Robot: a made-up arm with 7 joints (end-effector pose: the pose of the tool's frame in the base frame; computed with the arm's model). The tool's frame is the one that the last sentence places. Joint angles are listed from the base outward.
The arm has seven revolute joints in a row. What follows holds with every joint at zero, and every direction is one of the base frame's. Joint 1 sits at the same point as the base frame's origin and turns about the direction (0.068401, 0.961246, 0.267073). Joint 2 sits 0.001 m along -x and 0.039 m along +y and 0.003 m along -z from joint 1 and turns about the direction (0.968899, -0.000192, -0.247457). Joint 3 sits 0.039 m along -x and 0.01 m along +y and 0.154 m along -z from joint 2 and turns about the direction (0.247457, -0.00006, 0.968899). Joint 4 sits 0.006 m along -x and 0.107 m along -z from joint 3 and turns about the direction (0.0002, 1, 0.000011). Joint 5 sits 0.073 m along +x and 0.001 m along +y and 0.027 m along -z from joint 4 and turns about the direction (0.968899, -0.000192, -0.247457). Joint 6 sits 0.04 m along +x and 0.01 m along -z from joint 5 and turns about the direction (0.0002, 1, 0.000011). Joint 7 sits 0.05 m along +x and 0.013 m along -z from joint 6 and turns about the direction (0.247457, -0.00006, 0.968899). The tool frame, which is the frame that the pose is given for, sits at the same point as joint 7; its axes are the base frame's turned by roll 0, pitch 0.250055 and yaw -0.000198 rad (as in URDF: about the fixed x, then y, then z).
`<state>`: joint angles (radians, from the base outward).
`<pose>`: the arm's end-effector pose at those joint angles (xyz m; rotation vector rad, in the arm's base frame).
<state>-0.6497 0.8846 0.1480 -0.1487 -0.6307 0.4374 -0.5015</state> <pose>0.2722 0.2169 -0.0688 0.2755 -0.1074 -0.5644</pose>
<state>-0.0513 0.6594 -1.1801 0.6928 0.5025 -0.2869 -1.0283</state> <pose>-0.0210 0.1576 -0.3794 0.6998 1.3516 -2.3338</pose>
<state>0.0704 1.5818 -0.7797 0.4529 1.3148 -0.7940 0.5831</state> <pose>0.0389 0.3727 -0.1468 1.6791 0.1852 -1.8687</pose>
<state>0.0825 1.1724 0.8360 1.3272 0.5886 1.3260 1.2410</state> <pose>-0.0686 0.4224 -0.1140 -1.4812 -1.5345 -1.4914</pose>
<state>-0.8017 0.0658 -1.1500 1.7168 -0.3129 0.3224 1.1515</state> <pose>0.2184 0.0662 -0.3742 1.6583 0.5234 0.5571</pose>
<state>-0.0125 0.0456 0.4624 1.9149 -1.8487 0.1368 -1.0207</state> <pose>-0.1344 0.0443 -0.4049 -1.5663 0.2134 1.4390</pose>
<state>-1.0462 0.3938 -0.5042 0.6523 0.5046 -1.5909 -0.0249</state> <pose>0.3095 0.0142 -0.1497 0.6568 -1.5412 -1.2629</pose>
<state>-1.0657 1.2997 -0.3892 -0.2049 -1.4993 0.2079 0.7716</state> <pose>0.2746 0.1804 0.0404 -0.1071 -0.1640 0.1461</pose>
